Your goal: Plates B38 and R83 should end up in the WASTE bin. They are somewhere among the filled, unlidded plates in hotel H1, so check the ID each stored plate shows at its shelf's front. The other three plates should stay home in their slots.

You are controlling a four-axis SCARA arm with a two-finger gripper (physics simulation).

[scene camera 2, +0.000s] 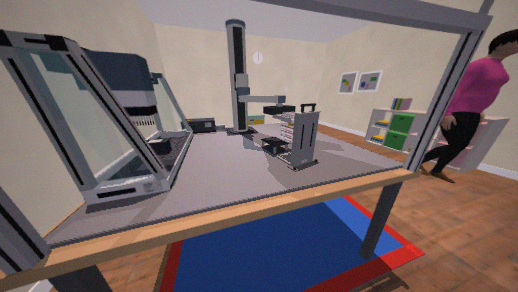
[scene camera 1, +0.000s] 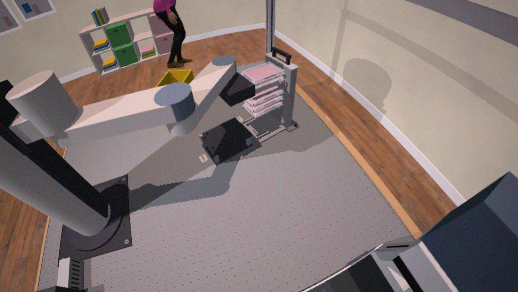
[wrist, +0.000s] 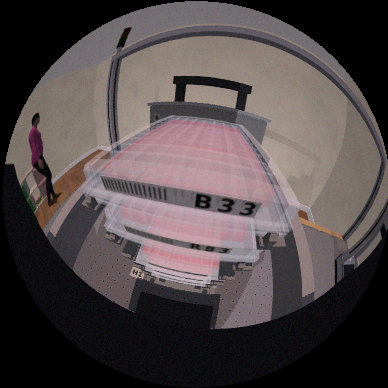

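Seen in the pictures: gripper, fingertip midpoint: [scene camera 1: 268, 75] [wrist: 200, 149]; arm's base, link origin: [scene camera 2: 241, 131] [scene camera 1: 96, 218].
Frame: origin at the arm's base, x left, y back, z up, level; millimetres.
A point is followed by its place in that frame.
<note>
Plate B33 [wrist: 187, 155] @[x 157, y -699, z 278 mm] lies on the top shelf of hotel H1 [scene camera 1: 290, 95] @[x 117, y -828, z 183 mm] [scene camera 2: 306, 137] @[x 186, y -835, z 171 mm]. Below it is plate R83 [wrist: 185, 223]; its label is partly covered by B33's rim. More pink-filled plates [wrist: 180, 262] @[x 154, y -688, z 194 mm] lie lower, their IDs unreadable. B38 cannot be made out. My gripper [scene camera 1: 263, 88] [scene camera 2: 287, 116] [wrist: 200, 149] @[x 173, y -765, z 253 mm] reaches into the hotel's front at upper-shelf height. In the wrist view its fingers run in below B33, drawn in on both sides of R83 and shut on it; the fingertips are hidden. The yellow WASTE bin [scene camera 1: 175, 77] @[x 471, y -445, z 178 mm] is behind the arm.
A low black stand [scene camera 1: 227, 140] @[x 98, y -572, z 73 mm] [scene camera 2: 275, 145] @[x 99, y -656, z 73 mm] [wrist: 175, 307] @[x 143, y -639, z 73 mm] sits in front of the hotel. The hotel has a black top handle [scene camera 1: 281, 53] @[x 177, y -815, z 329 mm] [scene camera 2: 308, 107] @[x 181, y -827, z 326 mm] [wrist: 212, 82] @[x 185, y -814, z 326 mm]. A large blue-grey instrument [scene camera 1: 480, 235] @[x -492, y -698, z 471 mm] [scene camera 2: 117, 70] @[x -527, y -778, z 451 mm] stands at the other side. A person [scene camera 1: 176, 35] [scene camera 2: 477, 90] [wrist: 36, 145] is beyond the table.
</note>
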